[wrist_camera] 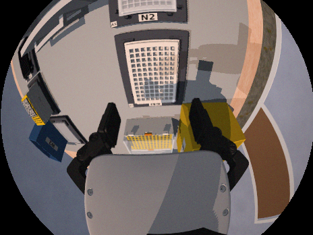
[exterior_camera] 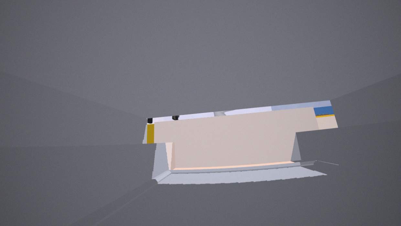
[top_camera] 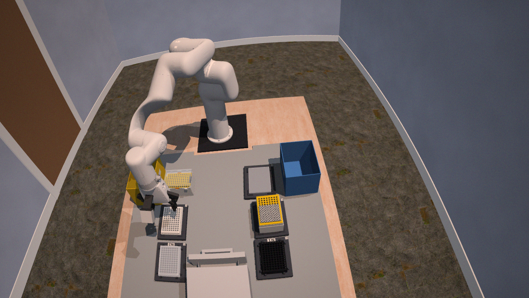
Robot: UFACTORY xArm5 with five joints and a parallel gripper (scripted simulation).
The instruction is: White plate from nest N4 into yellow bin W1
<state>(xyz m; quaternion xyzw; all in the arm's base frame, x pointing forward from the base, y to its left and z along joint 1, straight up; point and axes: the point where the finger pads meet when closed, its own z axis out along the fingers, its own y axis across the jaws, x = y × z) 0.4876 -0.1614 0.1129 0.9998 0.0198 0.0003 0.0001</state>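
The white plate lies 10 cm below my hand. The rest, counted from my hand: cooler drawer (28 cm ahead, 21 cm to the left, 9 cm below); then work nest N4 (11 cm below); then yellow waste bin W1 (17 cm behind, 14 cm to the right, 8 cm below).
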